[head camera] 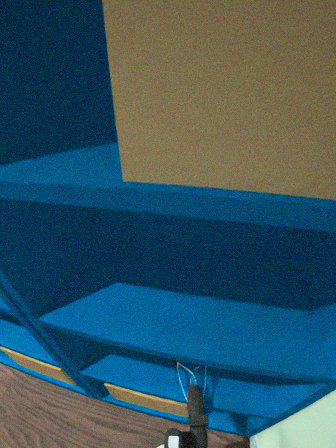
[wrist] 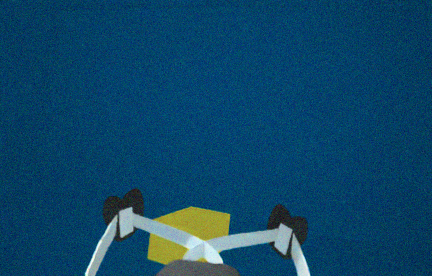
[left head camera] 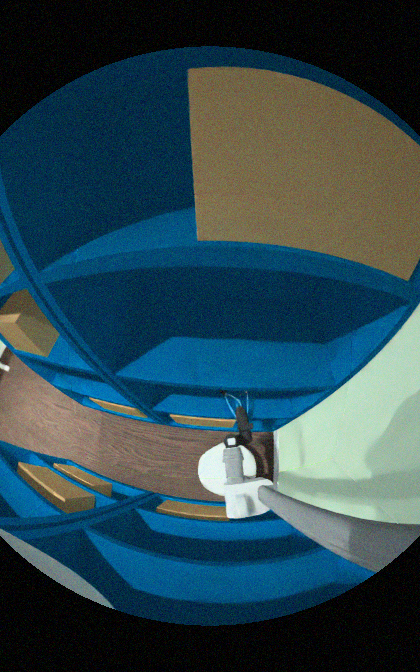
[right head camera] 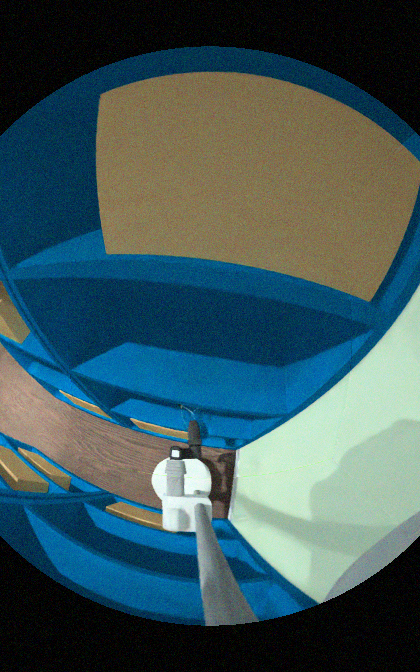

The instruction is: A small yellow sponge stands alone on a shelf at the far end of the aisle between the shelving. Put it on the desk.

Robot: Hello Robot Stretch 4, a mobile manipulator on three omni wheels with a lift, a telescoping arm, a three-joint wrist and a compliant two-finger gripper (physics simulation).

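Places are measured from the robot's base along level axes (x ahead, y left, z up), in centimetres.
Pixels of known places: gripper, fingertip midpoint: [wrist: 206, 213].
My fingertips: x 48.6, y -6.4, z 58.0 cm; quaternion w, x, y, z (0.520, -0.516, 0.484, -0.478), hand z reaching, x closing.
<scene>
Ahead of a thing's pixels: the offset from my fingertips to its middle. Level surfaces: height alone.
The small yellow sponge {dz -5.2, dx +10.0, dy +2.1 cm} [wrist: 190, 220] shows low in the wrist view, between the two fingertips in the picture and partly covered by the pale finger strips and the dark gripper body. My gripper [wrist: 206, 213] [head camera: 190, 365] [left head camera: 235, 393] [right head camera: 190, 409] is open, its dark fingertips wide apart and neither seen touching the sponge. In the head views it reaches into the lower bay of the blue shelving, under the edge of a blue shelf board {dz +38.3 cm} [head camera: 200, 320]. The sponge does not show in the head views; the bay is partly hidden by that board. The desk does not show.
A large brown box {dz +97.5, dx -2.6, dy -10.3 cm} [head camera: 225, 90] [left head camera: 300, 165] [right head camera: 240, 170] stands on a higher shelf. Flat brown boxes [head camera: 145, 400] [left head camera: 192, 510] lie on low shelves on both sides of the wooden floor [left head camera: 125, 450]. A pale green wall [left head camera: 340, 450] [right head camera: 280, 480] closes the right end.
</scene>
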